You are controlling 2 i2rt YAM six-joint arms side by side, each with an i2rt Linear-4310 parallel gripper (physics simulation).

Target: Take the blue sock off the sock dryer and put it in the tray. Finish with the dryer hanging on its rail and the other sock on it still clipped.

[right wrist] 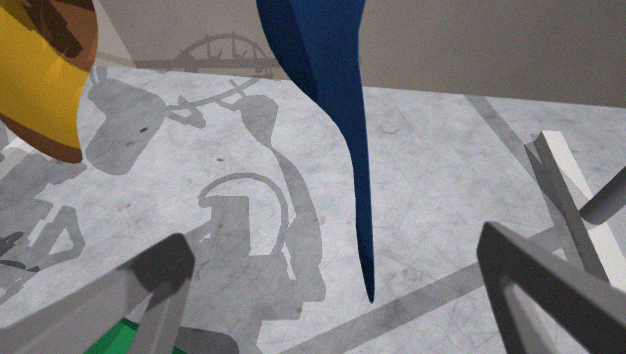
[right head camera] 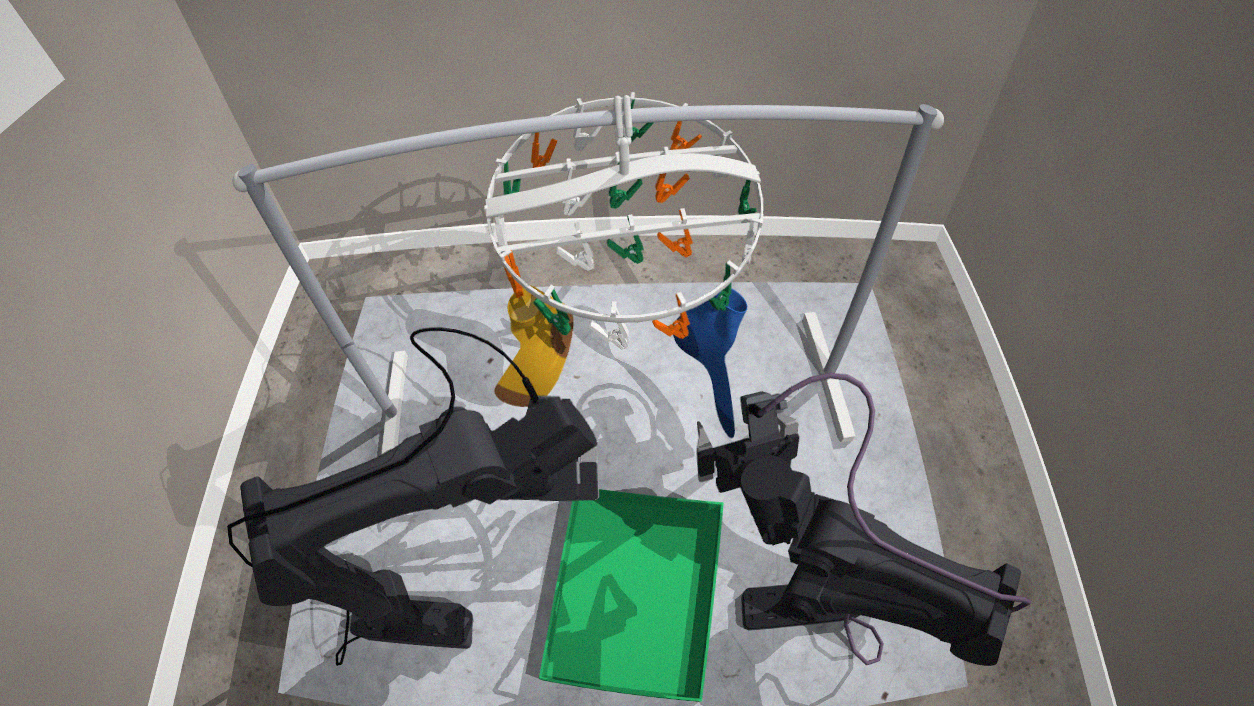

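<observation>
The white round dryer point(right head camera: 544, 194) hangs by its hook on the grey rail point(right head camera: 394, 149). The blue sock point(right head camera: 716, 350) point(right wrist: 340, 60) hangs at its front right from a green clip point(right head camera: 722, 293) and an orange clip point(right head camera: 673, 327). The yellow sock point(right head camera: 537, 363) point(right wrist: 37, 95) with brown ends hangs at the front left, clipped. The green tray point(right head camera: 711, 596) point(right wrist: 112, 341) lies between the arms. My right gripper point(right head camera: 744, 429) point(right wrist: 326, 241) is open near the blue sock's narrow lower tip, which shows between the fingers in the wrist view. My left gripper point(right head camera: 587, 473) is open above the tray's back left corner, its fingers partly hidden.
Grey posts point(right head camera: 320, 289) point(right head camera: 880, 241) hold the rail on white feet point(right head camera: 396, 377) point(right head camera: 827, 377) point(right wrist: 575, 185). Several other clips hang around the dryer. A black cable point(right head camera: 451, 377) loops over the left arm, and a purple cable point(right head camera: 868, 429) over the right arm.
</observation>
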